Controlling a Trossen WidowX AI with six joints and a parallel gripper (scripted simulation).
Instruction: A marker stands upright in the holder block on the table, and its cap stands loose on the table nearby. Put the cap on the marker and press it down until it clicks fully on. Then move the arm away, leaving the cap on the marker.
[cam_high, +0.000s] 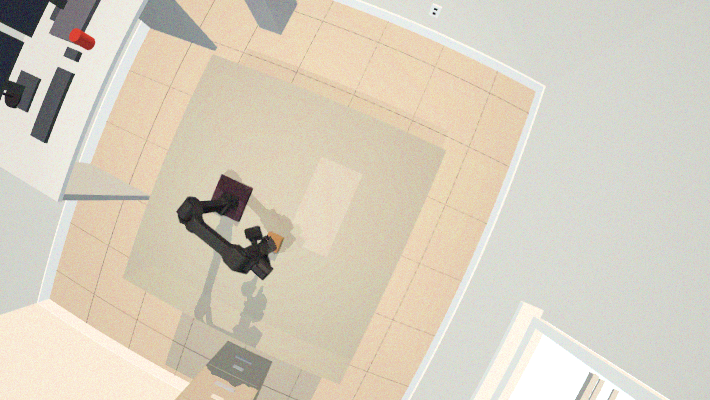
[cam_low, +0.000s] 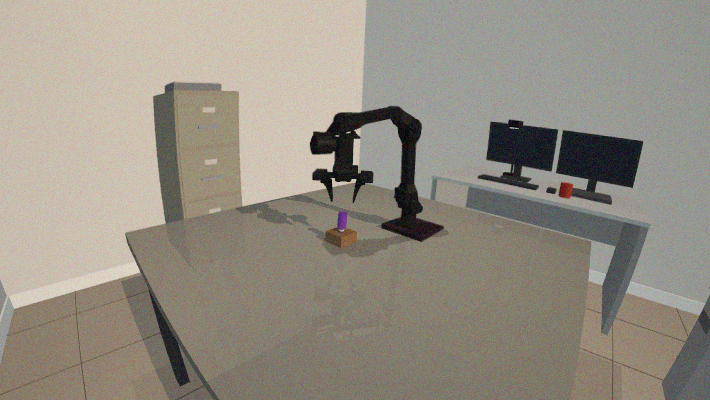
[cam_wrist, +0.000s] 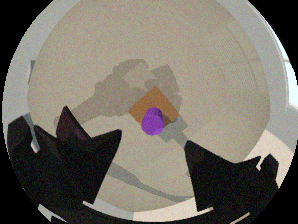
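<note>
The purple cap is 6 cm below my gripper tip. The rest, counted from my gripper tip: purple marker 7 cm below.
</note>
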